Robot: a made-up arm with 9 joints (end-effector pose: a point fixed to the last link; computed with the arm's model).
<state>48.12 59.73 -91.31 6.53 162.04 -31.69 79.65 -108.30 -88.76</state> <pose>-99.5 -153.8 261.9 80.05 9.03 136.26</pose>
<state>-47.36 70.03 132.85 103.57 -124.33 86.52 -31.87 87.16 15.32</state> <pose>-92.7 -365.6 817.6 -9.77 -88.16 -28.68</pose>
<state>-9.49 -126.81 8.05 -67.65 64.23 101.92 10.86 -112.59 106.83</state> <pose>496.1 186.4 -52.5 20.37 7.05 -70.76</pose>
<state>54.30 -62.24 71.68 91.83 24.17 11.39 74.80 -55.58 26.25</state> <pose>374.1 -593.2 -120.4 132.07 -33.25 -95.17</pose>
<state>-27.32 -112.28 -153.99 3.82 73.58 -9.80 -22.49 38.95 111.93</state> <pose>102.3 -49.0 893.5 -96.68 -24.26 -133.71</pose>
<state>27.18 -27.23 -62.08 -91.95 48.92 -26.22 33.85 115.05 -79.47</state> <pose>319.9 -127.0 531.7 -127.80 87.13 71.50</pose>
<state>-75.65 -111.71 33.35 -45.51 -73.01 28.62 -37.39 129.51 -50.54</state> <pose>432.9 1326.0 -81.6 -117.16 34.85 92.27</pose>
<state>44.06 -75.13 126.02 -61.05 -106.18 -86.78 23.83 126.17 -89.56</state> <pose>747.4 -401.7 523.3 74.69 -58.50 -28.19</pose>
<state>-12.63 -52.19 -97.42 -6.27 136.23 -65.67 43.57 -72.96 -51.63</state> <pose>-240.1 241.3 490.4 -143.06 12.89 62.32</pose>
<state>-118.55 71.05 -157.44 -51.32 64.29 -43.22 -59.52 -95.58 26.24</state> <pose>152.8 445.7 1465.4 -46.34 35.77 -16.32</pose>
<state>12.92 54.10 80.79 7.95 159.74 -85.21 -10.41 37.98 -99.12</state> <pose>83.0 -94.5 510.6 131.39 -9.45 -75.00</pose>
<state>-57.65 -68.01 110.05 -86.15 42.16 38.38 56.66 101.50 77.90</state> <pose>475.2 186.6 743.9 56.01 6.84 119.47</pose>
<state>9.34 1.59 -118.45 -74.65 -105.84 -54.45 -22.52 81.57 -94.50</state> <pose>-355.4 809.1 655.3 117.98 125.76 45.17</pose>
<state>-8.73 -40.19 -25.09 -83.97 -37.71 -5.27 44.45 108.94 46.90</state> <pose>128.5 -225.6 631.0 69.58 72.16 5.24</pose>
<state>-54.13 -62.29 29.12 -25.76 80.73 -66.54 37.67 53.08 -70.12</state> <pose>89.5 736.7 492.5 -60.60 -98.44 23.49</pose>
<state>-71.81 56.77 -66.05 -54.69 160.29 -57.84 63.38 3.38 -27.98</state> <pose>-629.4 987.4 729.9 -49.55 11.22 117.80</pose>
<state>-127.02 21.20 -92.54 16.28 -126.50 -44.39 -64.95 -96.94 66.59</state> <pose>-413.0 39.1 1184.2 84.57 79.08 -74.40</pose>
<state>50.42 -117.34 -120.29 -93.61 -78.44 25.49 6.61 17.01 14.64</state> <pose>745.8 136.8 841.3 -157.91 -17.25 69.70</pose>
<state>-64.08 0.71 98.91 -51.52 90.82 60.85 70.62 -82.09 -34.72</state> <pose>556.2 302.8 1390.0 -78.65 -20.44 -71.27</pose>
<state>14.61 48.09 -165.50 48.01 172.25 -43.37 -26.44 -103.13 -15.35</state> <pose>214.5 68.5 123.1 -8.55 147.83 16.25</pose>
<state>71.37 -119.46 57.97 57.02 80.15 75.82 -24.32 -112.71 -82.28</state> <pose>-400.2 -445.7 -176.2 81.60 29.30 -106.91</pose>
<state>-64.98 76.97 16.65 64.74 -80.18 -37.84 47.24 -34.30 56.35</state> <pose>-965.9 329.3 520.8 45.36 165.99 -28.89</pose>
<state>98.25 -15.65 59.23 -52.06 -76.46 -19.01 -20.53 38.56 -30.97</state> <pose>30.1 396.4 1563.7 -64.95 -92.82 44.44</pose>
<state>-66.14 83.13 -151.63 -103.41 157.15 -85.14 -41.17 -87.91 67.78</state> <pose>186.0 732.5 1226.6 -24.35 15.14 -86.18</pose>
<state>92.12 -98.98 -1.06 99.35 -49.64 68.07 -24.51 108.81 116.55</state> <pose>36.5 -605.1 1321.3 -160.13 47.33 5.91</pose>
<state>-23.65 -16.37 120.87 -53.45 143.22 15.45 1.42 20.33 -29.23</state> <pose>498.3 895.8 795.1 -169.27 -52.67 -15.74</pose>
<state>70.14 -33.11 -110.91 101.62 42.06 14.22 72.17 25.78 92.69</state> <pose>-183.2 -403.1 87.6 -118.17 102.16 0.84</pose>
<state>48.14 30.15 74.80 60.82 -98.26 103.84 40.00 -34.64 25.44</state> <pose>358.1 -163.6 1492.8 -113.56 -48.42 -8.41</pose>
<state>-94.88 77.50 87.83 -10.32 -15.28 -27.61 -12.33 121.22 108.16</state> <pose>438.4 217.3 914.9 114.38 37.05 35.69</pose>
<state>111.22 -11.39 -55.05 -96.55 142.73 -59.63 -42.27 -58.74 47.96</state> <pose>-332.7 353.7 950.7 -131.80 -8.28 64.78</pose>
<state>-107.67 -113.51 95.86 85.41 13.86 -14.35 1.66 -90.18 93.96</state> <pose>-82.6 781.8 1210.2 121.94 124.55 -41.79</pose>
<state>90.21 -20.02 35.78 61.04 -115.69 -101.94 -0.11 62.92 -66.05</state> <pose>37.4 129.8 1515.7 49.73 54.72 139.12</pose>
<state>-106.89 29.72 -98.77 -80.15 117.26 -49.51 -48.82 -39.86 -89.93</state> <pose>-301.0 505.4 820.3 152.07 -17.88 -49.03</pose>
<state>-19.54 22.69 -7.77 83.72 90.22 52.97 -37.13 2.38 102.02</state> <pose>-286.2 -32.0 274.8 36.51 -72.51 104.79</pose>
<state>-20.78 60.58 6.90 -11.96 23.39 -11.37 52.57 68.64 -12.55</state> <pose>-109.4 148.3 791.5 160.63 -8.47 -22.84</pose>
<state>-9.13 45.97 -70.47 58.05 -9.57 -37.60 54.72 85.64 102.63</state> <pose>-759.7 365.0 -155.6 -106.51 105.12 96.10</pose>
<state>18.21 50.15 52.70 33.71 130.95 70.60 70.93 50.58 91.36</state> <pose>-245.1 -597.6 754.2 66.72 31.80 -149.27</pose>
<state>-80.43 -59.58 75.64 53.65 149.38 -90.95 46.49 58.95 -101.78</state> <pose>-156.9 516.5 358.4 -20.92 156.03 -32.66</pose>
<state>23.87 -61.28 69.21 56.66 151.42 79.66 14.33 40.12 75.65</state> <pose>179.2 -356.5 175.6 -92.11 9.62 -109.27</pose>
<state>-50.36 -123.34 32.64 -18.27 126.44 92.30 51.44 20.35 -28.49</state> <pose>-231.8 1401.2 584.3 16.26 -76.28 142.14</pose>
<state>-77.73 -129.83 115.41 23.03 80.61 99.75 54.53 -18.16 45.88</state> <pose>-166.6 336.8 1231.6 3.18 -168.17 -62.93</pose>
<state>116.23 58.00 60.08 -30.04 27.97 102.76 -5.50 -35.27 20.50</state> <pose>358.9 414.9 751.0 58.67 -64.03 50.60</pose>
